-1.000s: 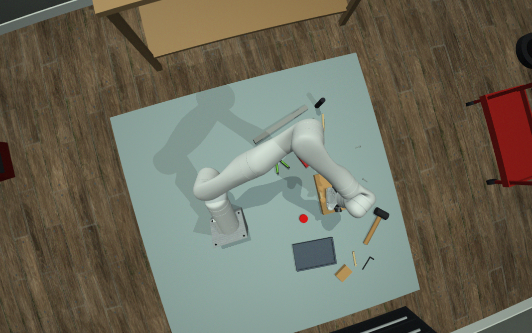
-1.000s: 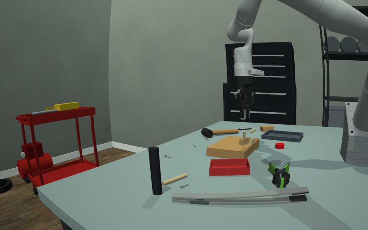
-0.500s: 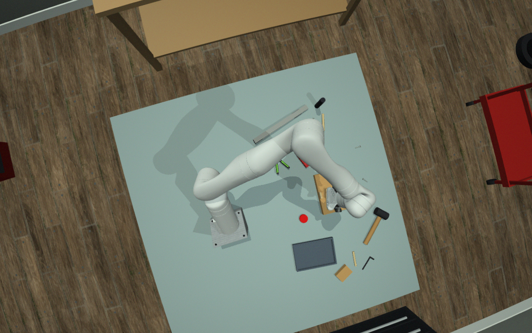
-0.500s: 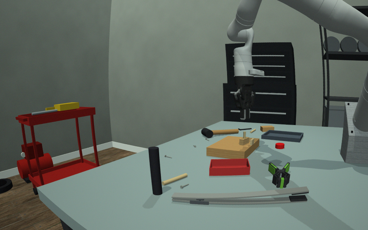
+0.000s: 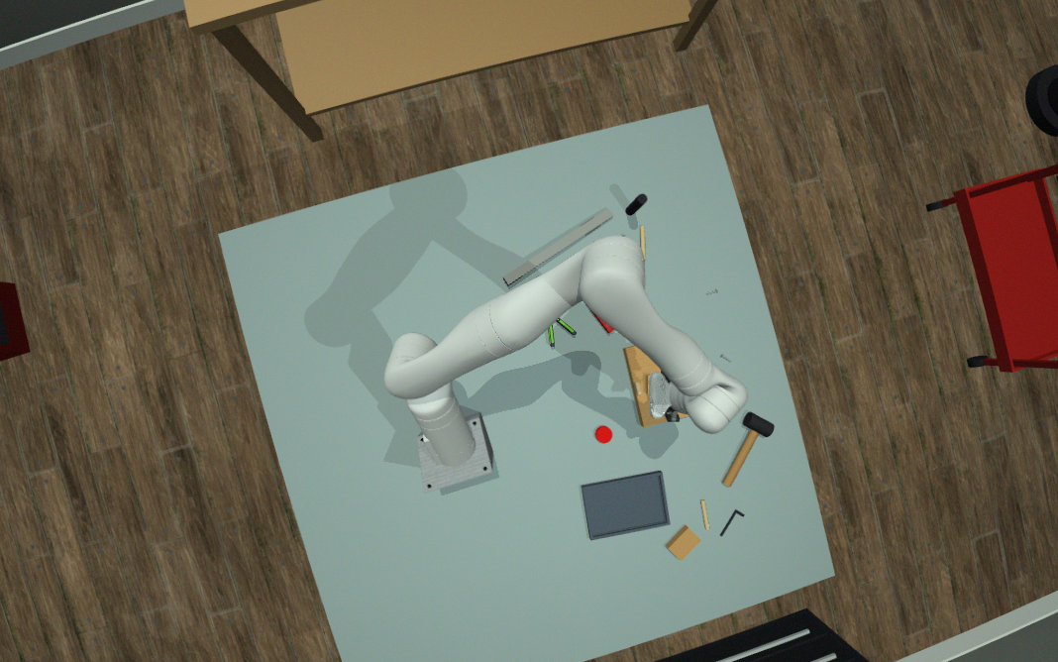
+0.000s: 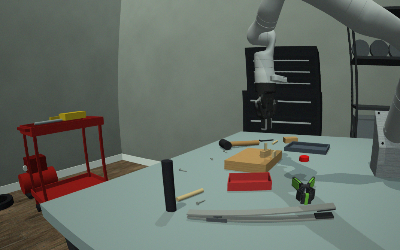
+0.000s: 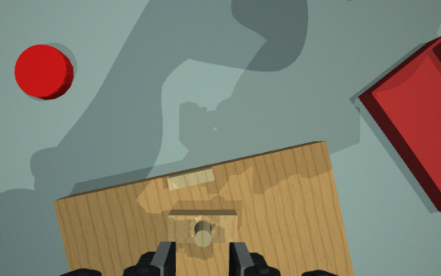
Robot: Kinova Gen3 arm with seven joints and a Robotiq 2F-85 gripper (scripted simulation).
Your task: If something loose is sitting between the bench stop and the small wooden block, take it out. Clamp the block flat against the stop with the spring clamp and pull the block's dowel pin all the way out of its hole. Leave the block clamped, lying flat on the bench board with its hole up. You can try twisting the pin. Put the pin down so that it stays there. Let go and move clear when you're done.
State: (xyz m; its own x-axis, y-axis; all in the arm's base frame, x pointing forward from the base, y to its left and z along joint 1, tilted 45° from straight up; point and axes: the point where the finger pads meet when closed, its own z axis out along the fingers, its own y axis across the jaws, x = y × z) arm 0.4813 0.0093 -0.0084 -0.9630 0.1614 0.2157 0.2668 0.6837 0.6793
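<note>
Now: the dowel pin 90 mm below my hand. From my hand the other things lie so: red puck 140 mm behind, 130 mm below, 90 mm to the right; small wooden block 100 mm below; wooden bench board 120 mm below, 40 mm ahead.
</note>
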